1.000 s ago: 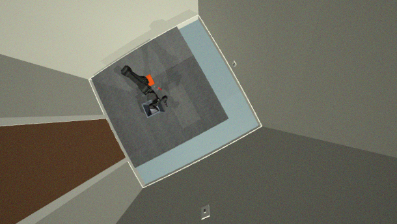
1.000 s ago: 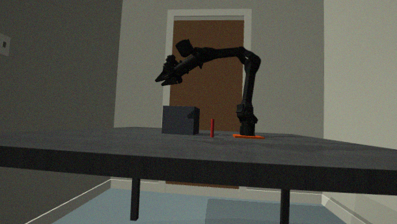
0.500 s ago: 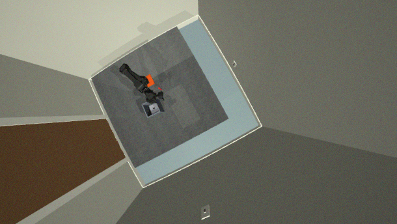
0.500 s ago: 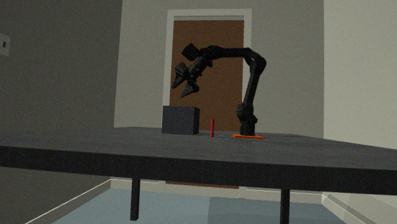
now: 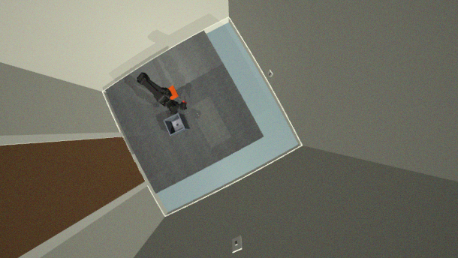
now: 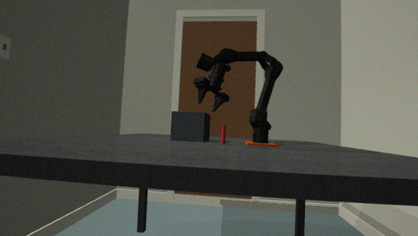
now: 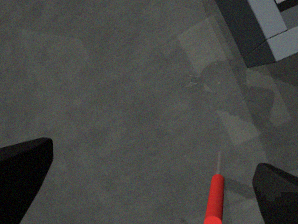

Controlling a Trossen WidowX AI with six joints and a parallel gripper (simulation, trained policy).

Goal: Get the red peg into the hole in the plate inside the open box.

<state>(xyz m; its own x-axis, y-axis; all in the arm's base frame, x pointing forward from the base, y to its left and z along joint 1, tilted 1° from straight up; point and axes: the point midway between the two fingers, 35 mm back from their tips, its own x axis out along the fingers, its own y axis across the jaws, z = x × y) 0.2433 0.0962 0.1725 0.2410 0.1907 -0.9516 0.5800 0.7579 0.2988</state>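
Right now the red peg is 80 mm behind my gripper tip, 20 mm to the left of it and 110 mm below it. The rest, counted from my gripper tip: plate (90 mm ahead, 150 mm to the right, 110 mm below).
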